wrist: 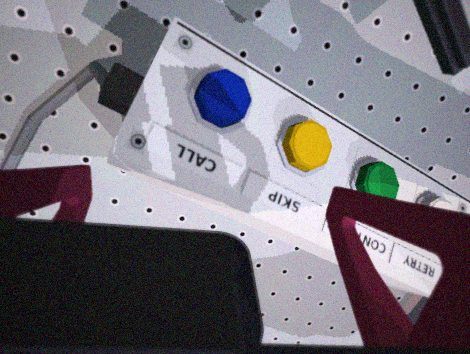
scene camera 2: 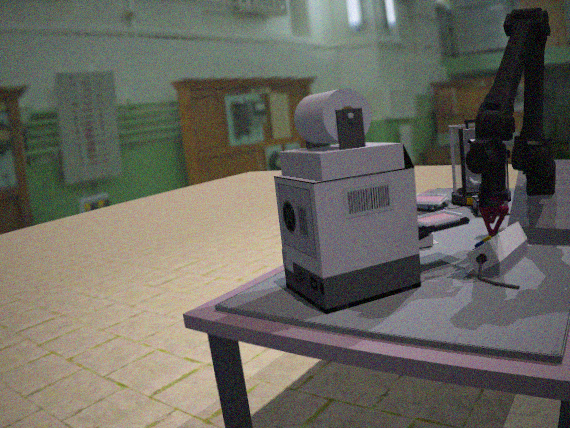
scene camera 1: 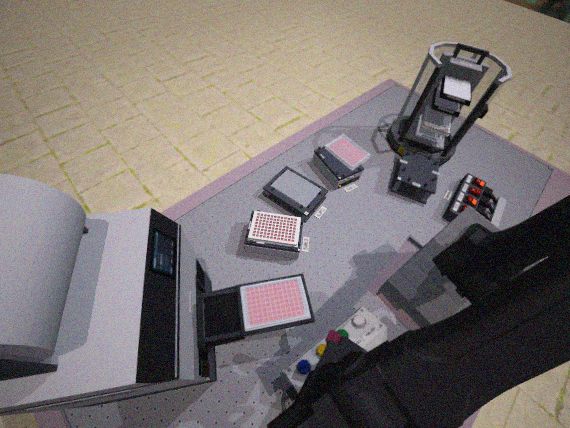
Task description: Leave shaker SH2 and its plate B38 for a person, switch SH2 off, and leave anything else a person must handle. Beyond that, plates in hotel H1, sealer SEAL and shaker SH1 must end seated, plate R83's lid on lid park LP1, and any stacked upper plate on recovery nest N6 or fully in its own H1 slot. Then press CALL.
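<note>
My gripper is open and empty above the button panel. In the wrist view the blue CALL button lies beyond the gap between the fingers, and the right finger partly covers the panel near the green button. The sealer has its tray out with a pink plate on it. A red-welled plate and another pink plate sit on dark units. The hotel holds a white-topped plate and others. Device labels are unreadable.
A dark unit with a grey top stands between the two plate-bearing units. A black block stands before the hotel. A switch box with orange-red rockers is at the right. The yellow SKIP button sits beside CALL.
</note>
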